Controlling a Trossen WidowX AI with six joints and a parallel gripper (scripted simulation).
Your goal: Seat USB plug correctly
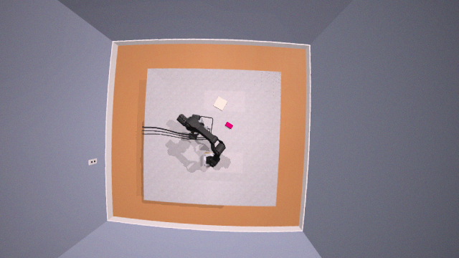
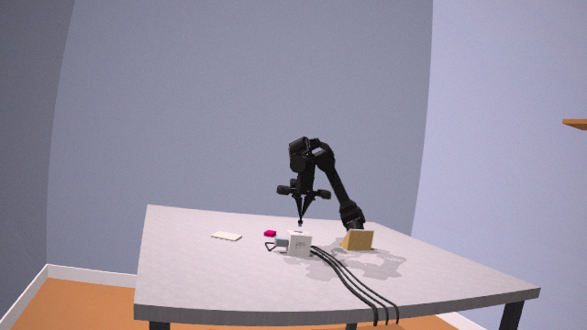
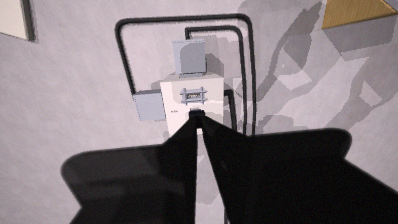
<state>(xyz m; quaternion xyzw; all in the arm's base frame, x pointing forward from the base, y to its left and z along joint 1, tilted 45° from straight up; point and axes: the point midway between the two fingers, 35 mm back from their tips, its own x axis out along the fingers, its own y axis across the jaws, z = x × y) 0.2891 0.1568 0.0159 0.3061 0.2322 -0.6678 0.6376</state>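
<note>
My gripper tip is now 2 cm above the black USB plug. From my gripper tip the other things lie so: cream flat card 23 cm ahead, 17 cm to the right, 13 cm below; magenta block 3 cm ahead, 26 cm to the right, 13 cm below.
</note>
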